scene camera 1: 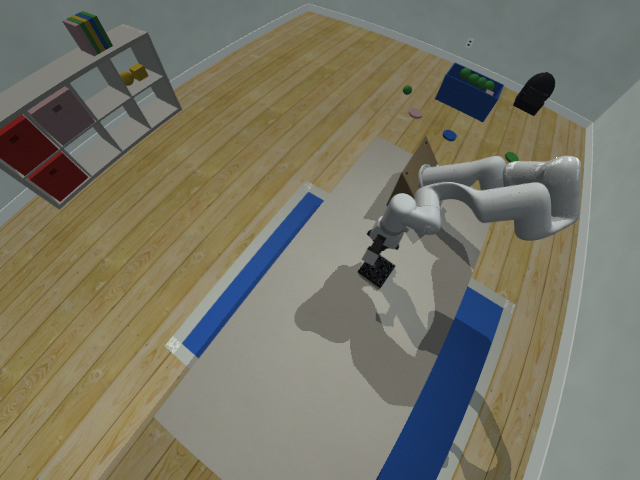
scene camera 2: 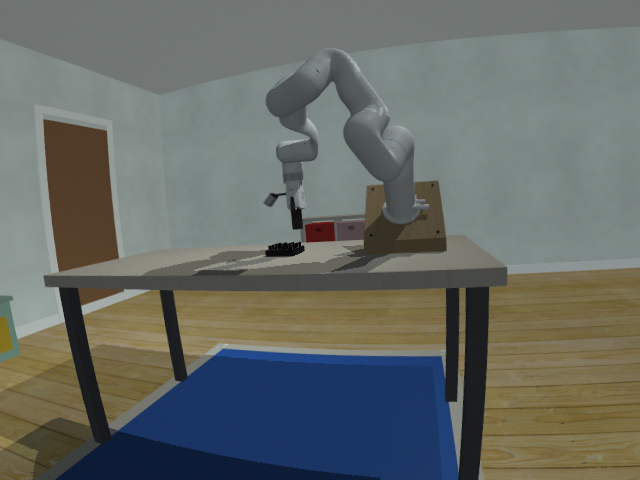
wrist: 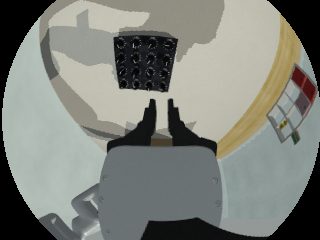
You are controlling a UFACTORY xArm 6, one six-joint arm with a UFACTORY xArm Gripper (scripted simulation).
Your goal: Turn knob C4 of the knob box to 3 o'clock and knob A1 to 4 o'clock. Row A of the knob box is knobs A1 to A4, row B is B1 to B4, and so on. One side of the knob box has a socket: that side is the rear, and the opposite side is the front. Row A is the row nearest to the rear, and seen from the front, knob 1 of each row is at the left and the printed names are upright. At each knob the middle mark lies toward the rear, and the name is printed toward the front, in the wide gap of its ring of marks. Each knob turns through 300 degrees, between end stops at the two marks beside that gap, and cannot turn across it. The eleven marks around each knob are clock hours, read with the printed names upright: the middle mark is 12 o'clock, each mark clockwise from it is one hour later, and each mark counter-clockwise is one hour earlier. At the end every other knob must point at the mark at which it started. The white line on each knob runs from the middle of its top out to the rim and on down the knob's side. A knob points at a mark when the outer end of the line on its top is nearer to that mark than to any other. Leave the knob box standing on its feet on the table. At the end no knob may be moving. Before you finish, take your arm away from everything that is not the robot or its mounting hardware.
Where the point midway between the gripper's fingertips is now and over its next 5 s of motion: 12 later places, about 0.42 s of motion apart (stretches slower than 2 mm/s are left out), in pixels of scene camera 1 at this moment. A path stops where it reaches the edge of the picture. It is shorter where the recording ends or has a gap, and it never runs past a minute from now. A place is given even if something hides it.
My gripper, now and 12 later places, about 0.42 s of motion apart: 378, 248; 377, 248; 377, 249; 376, 251; 375, 251; 375, 252; 375, 252; 374, 253; 374, 253; 376, 251; 376, 250; 378, 253; 381, 258
